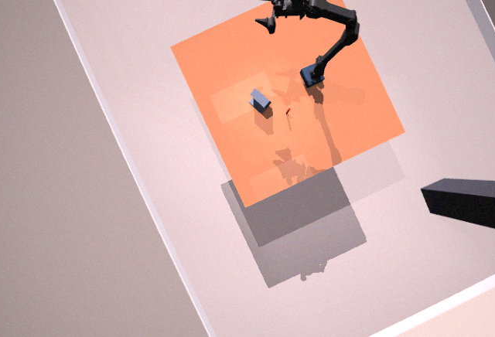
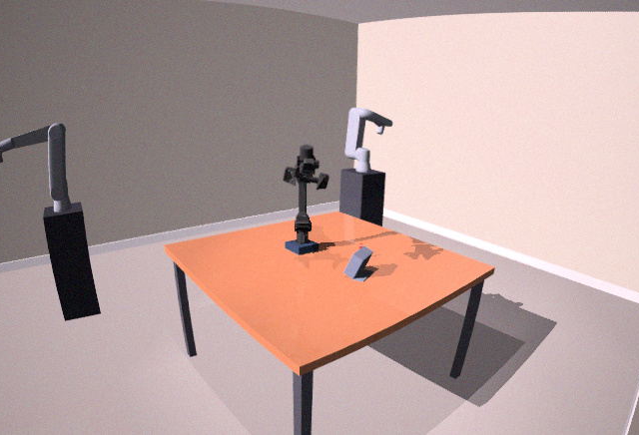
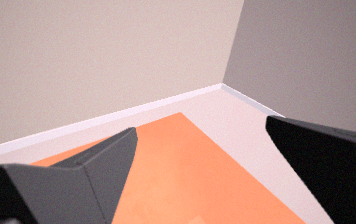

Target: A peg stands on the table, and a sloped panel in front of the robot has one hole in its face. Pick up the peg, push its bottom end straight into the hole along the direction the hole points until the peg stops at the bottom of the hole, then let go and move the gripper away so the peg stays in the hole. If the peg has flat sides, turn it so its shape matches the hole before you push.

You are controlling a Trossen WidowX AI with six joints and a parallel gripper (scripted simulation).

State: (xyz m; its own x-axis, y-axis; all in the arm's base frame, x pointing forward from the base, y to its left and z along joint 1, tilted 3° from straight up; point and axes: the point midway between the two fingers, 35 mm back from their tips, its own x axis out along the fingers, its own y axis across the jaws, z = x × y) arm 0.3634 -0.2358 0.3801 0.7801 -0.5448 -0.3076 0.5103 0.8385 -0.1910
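Right now my gripper tip is 9 cm past the red peg, 41 cm to the right of it and 38 cm above it. Also, from my gripper tip: sloped panel: 6 cm ahead, 26 cm to the left, 37 cm below.
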